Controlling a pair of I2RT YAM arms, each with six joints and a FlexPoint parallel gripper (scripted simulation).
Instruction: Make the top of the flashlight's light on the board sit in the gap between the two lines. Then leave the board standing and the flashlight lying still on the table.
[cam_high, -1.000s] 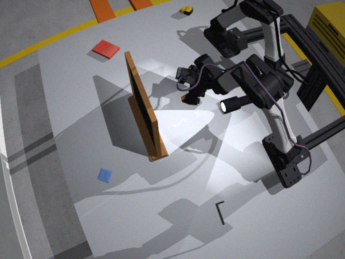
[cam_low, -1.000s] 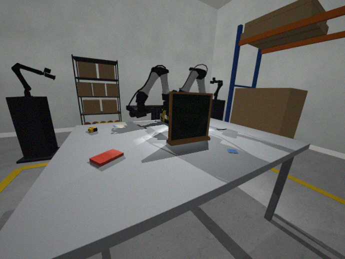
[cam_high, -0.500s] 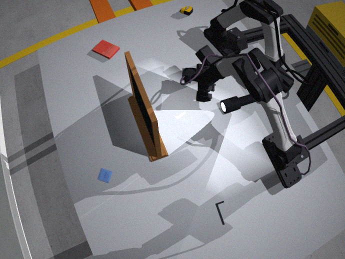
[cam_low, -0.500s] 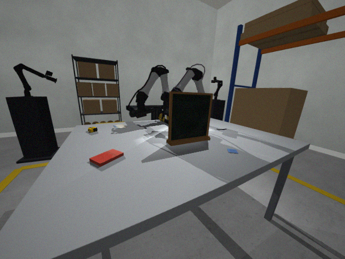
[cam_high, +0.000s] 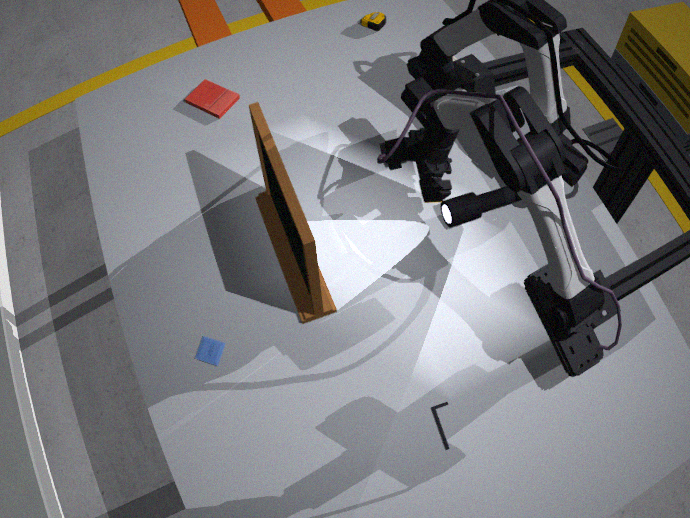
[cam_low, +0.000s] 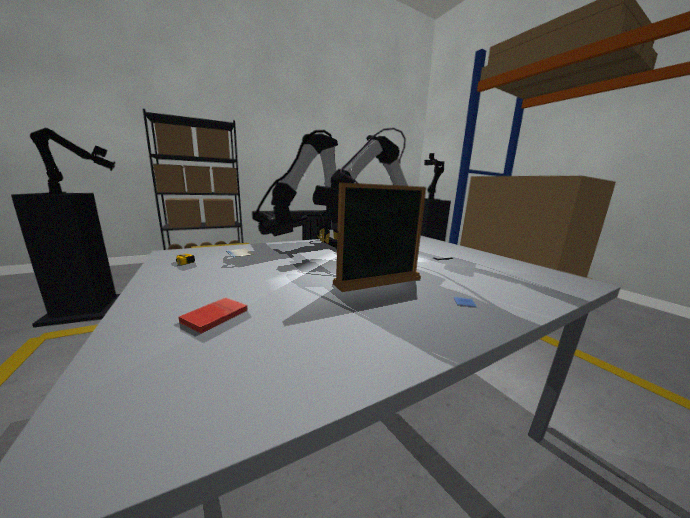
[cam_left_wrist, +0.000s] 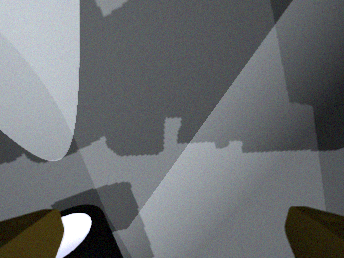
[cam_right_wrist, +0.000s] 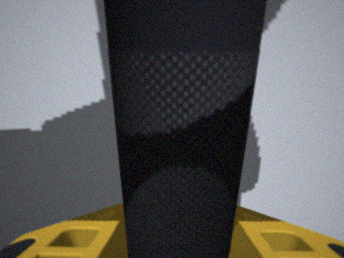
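Now: left hand 15 cm past the black flashlight, 7 cm to the right of it and 5 cm above it. From my left hand the other things lie so: black hex key (46 cm to the left, 13 cm ahead, 8 cm below); then board (29 cm ahead, 8 cm above, 5 cm to the left); then yellow tape measure (58 cm to the right, 10 cm behind, 6 cm below).
Now: the black flashlight 80 mm ahead of my right hand. The rest, counted from my right hand: black hex key 390 mm to the left, 360 mm ahead, 20 mm below; then board 520 mm ahead, 130 mm above, 20 mm to the right; then yellow tape measure 650 mm to the right, 130 mm ahead, 10 mm below.
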